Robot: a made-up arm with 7 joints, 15 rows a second.
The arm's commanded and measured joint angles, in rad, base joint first. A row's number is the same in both.
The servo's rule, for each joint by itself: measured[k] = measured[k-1] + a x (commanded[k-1-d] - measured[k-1]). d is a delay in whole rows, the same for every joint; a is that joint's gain. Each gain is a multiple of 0.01, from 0.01 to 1. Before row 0 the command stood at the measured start. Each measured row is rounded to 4 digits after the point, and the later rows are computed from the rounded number. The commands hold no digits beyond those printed.
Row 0, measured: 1.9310 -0.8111 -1.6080 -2.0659 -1.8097 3.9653 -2.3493
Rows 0 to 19, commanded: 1.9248 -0.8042 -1.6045 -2.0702 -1.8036 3.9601 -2.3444; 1.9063 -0.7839 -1.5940 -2.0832 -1.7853 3.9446 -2.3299; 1.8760 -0.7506 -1.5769 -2.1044 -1.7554 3.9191 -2.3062; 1.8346 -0.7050 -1.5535 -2.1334 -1.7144 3.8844 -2.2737; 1.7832 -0.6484 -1.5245 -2.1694 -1.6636 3.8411 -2.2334; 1.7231 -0.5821 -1.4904 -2.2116 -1.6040 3.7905 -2.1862; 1.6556 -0.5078 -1.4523 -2.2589 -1.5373 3.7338 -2.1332; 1.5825 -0.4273 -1.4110 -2.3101 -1.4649 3.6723 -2.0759; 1.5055 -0.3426 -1.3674 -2.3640 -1.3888 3.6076 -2.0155; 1.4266 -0.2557 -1.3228 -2.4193 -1.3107 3.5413 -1.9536; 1.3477 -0.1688 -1.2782 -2.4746 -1.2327 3.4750 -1.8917; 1.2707 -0.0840 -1.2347 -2.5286 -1.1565 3.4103 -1.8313; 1.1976 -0.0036 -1.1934 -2.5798 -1.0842 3.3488 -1.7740; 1.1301 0.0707 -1.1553 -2.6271 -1.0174 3.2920 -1.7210; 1.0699 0.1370 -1.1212 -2.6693 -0.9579 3.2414 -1.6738; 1.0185 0.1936 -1.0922 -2.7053 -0.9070 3.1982 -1.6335; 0.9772 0.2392 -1.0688 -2.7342 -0.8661 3.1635 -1.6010; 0.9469 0.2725 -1.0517 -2.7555 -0.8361 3.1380 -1.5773; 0.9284 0.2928 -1.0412 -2.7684 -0.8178 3.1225 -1.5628; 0.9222 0.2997 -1.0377 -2.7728 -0.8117 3.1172 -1.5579
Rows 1 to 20, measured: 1.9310 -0.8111 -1.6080 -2.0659 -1.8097 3.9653 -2.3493; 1.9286 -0.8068 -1.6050 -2.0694 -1.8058 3.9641 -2.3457; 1.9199 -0.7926 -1.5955 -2.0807 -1.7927 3.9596 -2.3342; 1.9028 -0.7666 -1.5795 -2.1001 -1.7688 3.9503 -2.3138; 1.8762 -0.7284 -1.5571 -2.1274 -1.7340 3.9351 -2.2845; 1.8399 -0.6788 -1.5291 -2.1618 -1.6889 3.9135 -2.2472; 1.7943 -0.6188 -1.4958 -2.2026 -1.6346 3.8852 -2.2027; 1.7402 -0.5500 -1.4584 -2.2488 -1.5723 3.8504 -2.1520; 1.6787 -0.4739 -1.4176 -2.2991 -1.5036 3.8094 -2.0964; 1.6112 -0.3925 -1.3744 -2.3523 -1.4301 3.7630 -2.0373; 1.5392 -0.3077 -1.3300 -2.4072 -1.3537 3.7120 -1.9762; 1.4645 -0.2216 -1.2855 -2.4625 -1.2763 3.6575 -1.9145; 1.3889 -0.1363 -1.2418 -2.5167 -1.1996 3.6006 -1.8538; 1.3143 -0.0540 -1.2002 -2.5684 -1.1257 3.5427 -1.7955; 1.2425 0.0233 -1.1616 -2.6165 -1.0564 3.4850 -1.7411; 1.1752 0.0938 -1.1269 -2.6598 -0.9934 3.4290 -1.6920; 1.1141 0.1557 -1.0971 -2.6971 -0.9381 3.3759 -1.6493; 1.0607 0.2075 -1.0728 -2.7275 -0.8920 3.3270 -1.6140; 1.0163 0.2478 -1.0547 -2.7505 -0.8562 3.2835 -1.5872; 0.9820 0.2757 -1.0431 -2.7652 -0.8316 3.2465 -1.5694
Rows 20 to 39, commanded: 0.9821 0.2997 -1.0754 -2.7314 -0.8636 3.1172 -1.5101; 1.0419 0.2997 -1.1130 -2.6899 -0.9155 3.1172 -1.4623; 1.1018 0.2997 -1.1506 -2.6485 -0.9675 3.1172 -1.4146; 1.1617 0.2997 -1.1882 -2.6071 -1.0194 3.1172 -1.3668; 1.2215 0.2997 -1.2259 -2.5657 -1.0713 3.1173 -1.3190; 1.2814 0.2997 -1.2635 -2.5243 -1.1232 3.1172 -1.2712; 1.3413 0.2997 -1.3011 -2.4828 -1.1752 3.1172 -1.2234; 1.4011 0.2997 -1.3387 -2.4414 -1.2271 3.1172 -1.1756; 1.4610 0.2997 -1.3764 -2.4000 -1.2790 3.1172 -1.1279; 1.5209 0.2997 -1.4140 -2.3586 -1.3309 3.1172 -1.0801; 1.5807 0.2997 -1.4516 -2.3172 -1.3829 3.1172 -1.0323; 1.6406 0.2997 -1.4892 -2.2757 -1.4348 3.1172 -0.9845; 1.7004 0.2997 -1.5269 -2.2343 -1.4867 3.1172 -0.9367; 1.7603 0.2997 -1.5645 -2.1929 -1.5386 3.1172 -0.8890; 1.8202 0.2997 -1.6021 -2.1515 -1.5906 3.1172 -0.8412; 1.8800 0.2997 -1.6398 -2.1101 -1.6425 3.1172 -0.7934; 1.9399 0.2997 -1.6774 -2.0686 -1.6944 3.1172 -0.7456; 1.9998 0.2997 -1.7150 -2.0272 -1.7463 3.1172 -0.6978; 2.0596 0.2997 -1.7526 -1.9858 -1.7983 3.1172 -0.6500; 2.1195 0.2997 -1.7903 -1.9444 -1.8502 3.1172 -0.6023
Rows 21 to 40, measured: 0.9587 0.2906 -1.0385 -2.7714 -0.8189 3.2168 -1.5610; 0.9678 0.2962 -1.0702 -2.7386 -0.8475 3.1939 -1.5238; 0.9967 0.2984 -1.1070 -2.6987 -0.8910 3.1763 -1.4789; 1.0377 0.2992 -1.1445 -2.6575 -0.9400 3.1627 -1.4320; 1.0861 0.2995 -1.1821 -2.6162 -0.9908 3.1522 -1.3844; 1.1389 0.2996 -1.2198 -2.5748 -1.0423 3.1442 -1.3367; 1.1945 0.2997 -1.2574 -2.5334 -1.0941 3.1380 -1.2889; 1.2518 0.2997 -1.2950 -2.4919 -1.1460 3.1332 -1.2411; 1.3100 0.2997 -1.3326 -2.4505 -1.1979 3.1295 -1.1933; 1.3689 0.2997 -1.3703 -2.4091 -1.2498 3.1267 -1.1456; 1.4282 0.2997 -1.4079 -2.3677 -1.3017 3.1245 -1.0978; 1.4877 0.2997 -1.4455 -2.3263 -1.3537 3.1228 -1.0500; 1.5473 0.2997 -1.4831 -2.2848 -1.4056 3.1215 -1.0022; 1.6070 0.2997 -1.5208 -2.2434 -1.4575 3.1205 -0.9544; 1.6668 0.2997 -1.5584 -2.2020 -1.5094 3.1197 -0.9067; 1.7266 0.2997 -1.5960 -2.1606 -1.5614 3.1191 -0.8589; 1.7864 0.2997 -1.6337 -2.1192 -1.6133 3.1187 -0.8111; 1.8463 0.2997 -1.6713 -2.0777 -1.6652 3.1184 -0.7633; 1.9062 0.2997 -1.7089 -2.0363 -1.7171 3.1181 -0.7155; 1.9660 0.2997 -1.7465 -1.9949 -1.7691 3.1179 -0.6677
